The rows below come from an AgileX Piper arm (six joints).
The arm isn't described. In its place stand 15 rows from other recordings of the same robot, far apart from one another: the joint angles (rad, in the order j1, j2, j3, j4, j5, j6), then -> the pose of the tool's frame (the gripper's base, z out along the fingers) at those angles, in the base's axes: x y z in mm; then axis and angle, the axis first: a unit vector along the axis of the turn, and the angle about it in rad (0 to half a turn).
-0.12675 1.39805 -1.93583 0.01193 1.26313 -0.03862 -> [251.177 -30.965 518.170 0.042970 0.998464 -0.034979 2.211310]
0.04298 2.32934 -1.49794 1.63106 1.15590 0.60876 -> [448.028 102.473 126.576 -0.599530 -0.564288 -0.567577 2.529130]
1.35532 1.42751 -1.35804 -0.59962 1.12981 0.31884 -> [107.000 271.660 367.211 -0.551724 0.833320 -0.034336 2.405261]
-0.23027 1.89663 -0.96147 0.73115 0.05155 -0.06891 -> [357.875 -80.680 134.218 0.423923 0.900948 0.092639 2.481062]
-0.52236 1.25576 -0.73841 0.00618 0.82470 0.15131 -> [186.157 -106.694 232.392 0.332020 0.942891 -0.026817 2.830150]
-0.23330 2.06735 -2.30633 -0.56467 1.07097 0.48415 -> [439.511 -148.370 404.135 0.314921 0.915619 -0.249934 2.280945]
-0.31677 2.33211 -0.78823 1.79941 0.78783 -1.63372 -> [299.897 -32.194 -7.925 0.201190 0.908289 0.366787 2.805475]
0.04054 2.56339 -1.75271 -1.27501 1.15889 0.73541 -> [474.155 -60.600 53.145 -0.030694 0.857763 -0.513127 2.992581]
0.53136 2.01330 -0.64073 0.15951 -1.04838 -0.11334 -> [295.171 158.956 105.605 -0.224478 0.966460 0.124757 1.831172]
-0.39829 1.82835 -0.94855 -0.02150 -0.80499 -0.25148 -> [361.808 -150.711 224.222 0.055266 0.950000 -0.307320 1.661660]
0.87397 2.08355 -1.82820 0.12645 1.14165 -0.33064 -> [278.668 349.246 242.583 -0.548547 0.830866 0.093577 2.923353]
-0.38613 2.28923 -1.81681 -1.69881 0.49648 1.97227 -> [476.468 -240.111 211.399 0.461118 0.841650 -0.281062 1.964177]
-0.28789 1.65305 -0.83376 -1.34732 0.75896 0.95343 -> [272.921 -144.503 195.563 0.101739 0.902355 -0.418814 2.788826]
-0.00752 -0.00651 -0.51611 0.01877 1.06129 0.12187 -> [-7.800 1.550 281.718 0.064026 0.996851 0.046791 2.025627]
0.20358 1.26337 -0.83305 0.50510 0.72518 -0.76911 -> [230.355 77.377 267.539 -0.328679 0.934379 0.137498 2.555375]
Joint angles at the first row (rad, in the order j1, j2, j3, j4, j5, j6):
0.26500 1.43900 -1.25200 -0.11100 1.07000 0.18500
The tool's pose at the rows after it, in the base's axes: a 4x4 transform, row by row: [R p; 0 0 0 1], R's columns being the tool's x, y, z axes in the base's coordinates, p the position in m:
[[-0.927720 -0.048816 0.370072 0.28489], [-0.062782 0.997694 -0.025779 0.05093], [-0.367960 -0.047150 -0.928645 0.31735], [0 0 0 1]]
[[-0.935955 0.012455 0.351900 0.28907], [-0.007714 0.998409 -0.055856 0.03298], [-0.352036 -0.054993 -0.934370 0.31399], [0 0 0 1]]
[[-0.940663 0.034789 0.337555 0.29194], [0.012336 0.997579 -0.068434 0.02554], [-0.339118 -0.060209 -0.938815 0.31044], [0 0 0 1]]
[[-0.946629 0.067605 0.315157 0.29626], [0.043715 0.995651 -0.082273 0.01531], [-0.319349 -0.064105 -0.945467 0.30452], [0 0 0 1]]
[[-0.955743 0.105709 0.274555 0.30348], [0.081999 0.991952 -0.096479 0.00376], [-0.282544 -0.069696 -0.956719 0.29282], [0 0 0 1]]
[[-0.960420 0.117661 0.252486 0.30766], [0.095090 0.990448 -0.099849 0.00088], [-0.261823 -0.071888 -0.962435 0.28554], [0 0 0 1]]
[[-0.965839 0.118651 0.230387 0.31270], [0.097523 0.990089 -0.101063 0.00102], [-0.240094 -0.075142 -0.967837 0.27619], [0 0 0 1]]
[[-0.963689 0.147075 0.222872 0.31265], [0.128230 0.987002 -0.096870 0.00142], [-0.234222 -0.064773 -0.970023 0.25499], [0 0 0 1]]
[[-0.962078 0.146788 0.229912 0.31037], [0.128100 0.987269 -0.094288 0.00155], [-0.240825 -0.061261 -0.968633 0.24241], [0 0 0 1]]
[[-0.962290 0.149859 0.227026 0.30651], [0.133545 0.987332 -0.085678 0.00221], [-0.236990 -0.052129 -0.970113 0.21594], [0 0 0 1]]
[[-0.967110 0.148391 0.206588 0.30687], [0.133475 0.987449 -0.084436 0.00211], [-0.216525 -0.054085 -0.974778 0.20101], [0 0 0 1]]
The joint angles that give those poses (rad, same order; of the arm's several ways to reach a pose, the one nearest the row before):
0.20898 1.45301 -1.25402 -0.11499 1.09500 0.18498
0.14701 1.46400 -1.25402 -0.12000 1.10202 0.18501
0.12102 1.47602 -1.25400 -0.12201 1.10399 0.18202
0.08499 1.49601 -1.25401 -0.12200 1.10499 0.17999
0.04500 1.53501 -1.25400 -0.12200 1.10499 0.18100
0.03499 1.55900 -1.25400 -0.12200 1.10300 0.18499
0.03501 1.58801 -1.25202 -0.12300 1.09502 0.18900
0.03499 1.60501 -1.18699 -0.12300 1.02099 0.22799
0.03498 1.60699 -1.13700 -0.12500 0.96201 0.23498
0.03499 1.62699 -1.04998 -0.12400 0.85799 0.24999
0.03398 1.65599 -1.02298 -0.12500 0.82299 0.25298

